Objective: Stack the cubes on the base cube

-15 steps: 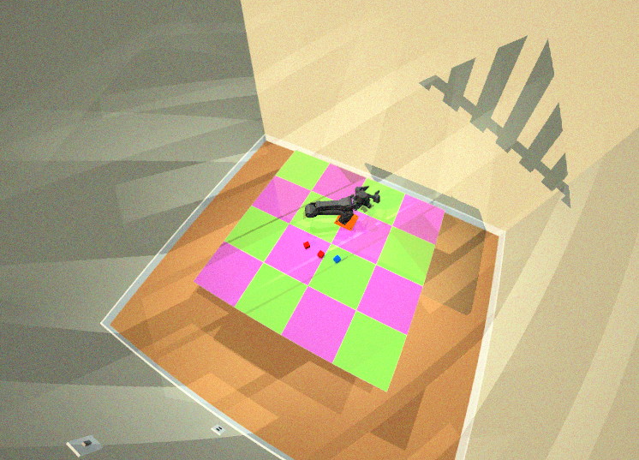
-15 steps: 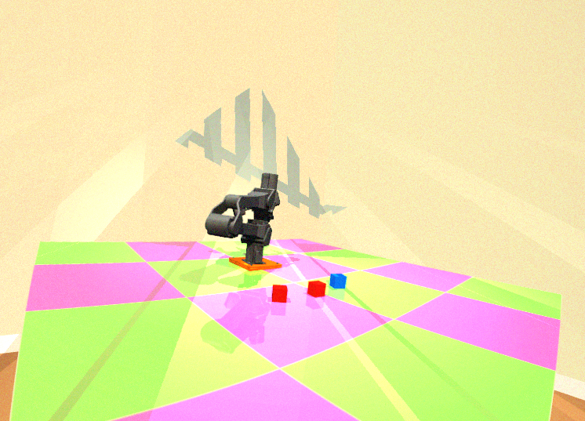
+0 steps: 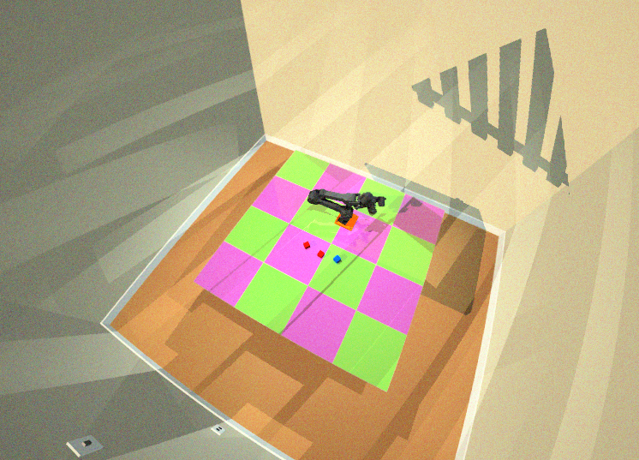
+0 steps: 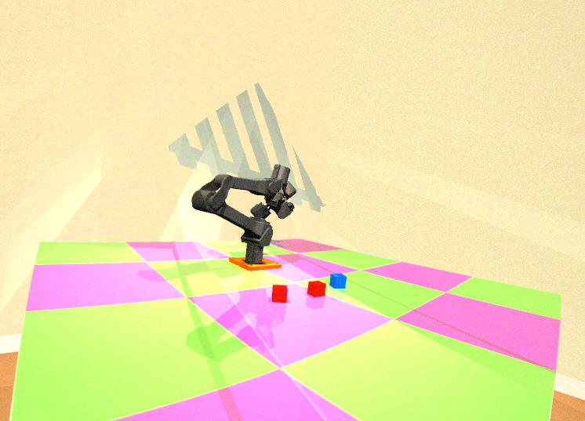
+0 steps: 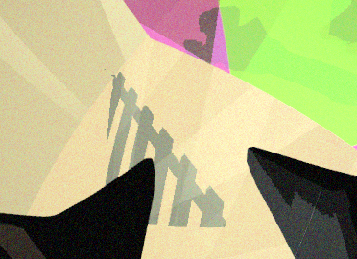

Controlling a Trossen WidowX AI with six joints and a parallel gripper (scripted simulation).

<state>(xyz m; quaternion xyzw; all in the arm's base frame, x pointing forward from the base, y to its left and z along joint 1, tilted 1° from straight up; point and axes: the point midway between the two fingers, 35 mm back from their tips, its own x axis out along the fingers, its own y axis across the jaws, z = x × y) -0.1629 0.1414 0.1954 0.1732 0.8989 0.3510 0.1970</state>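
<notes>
Now: the red cube 50 cm ahead of my gripper tip, 18 cm below it and 13 cm to the right of it. From my gripper tip the other things lie so: blue base cube (47 cm ahead, 18 cm below, 3 cm to the right).
</notes>
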